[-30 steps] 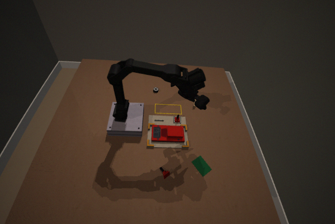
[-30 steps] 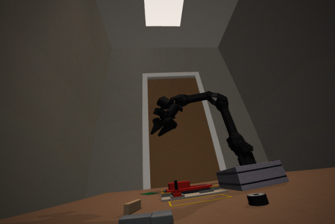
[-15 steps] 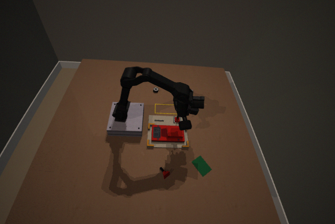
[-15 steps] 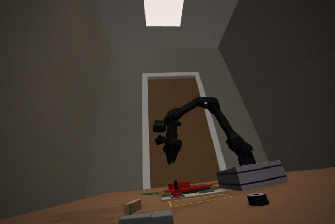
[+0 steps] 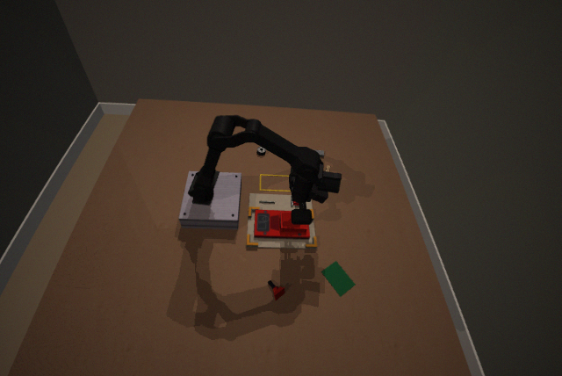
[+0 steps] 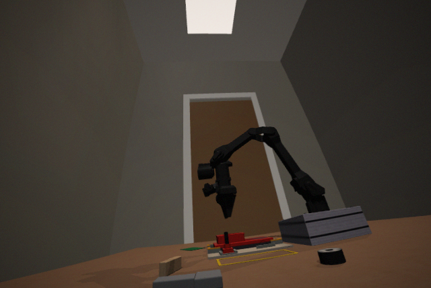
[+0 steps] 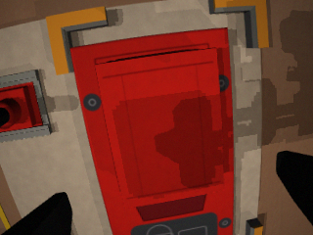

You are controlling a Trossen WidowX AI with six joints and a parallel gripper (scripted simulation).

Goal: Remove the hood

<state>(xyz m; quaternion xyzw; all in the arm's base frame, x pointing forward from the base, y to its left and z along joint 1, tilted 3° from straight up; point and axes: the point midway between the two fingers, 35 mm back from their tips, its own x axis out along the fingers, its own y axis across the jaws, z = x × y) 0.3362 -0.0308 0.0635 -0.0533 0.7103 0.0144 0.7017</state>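
My gripper tip is 60 mm above the red hood. From my gripper tip the other things lie so: wooden block (270 mm to the left, 140 mm ahead, 90 mm below); then black ring (360 mm to the left, 160 mm behind, 100 mm below); then green card (180 mm to the right, 170 mm ahead, 100 mm below).
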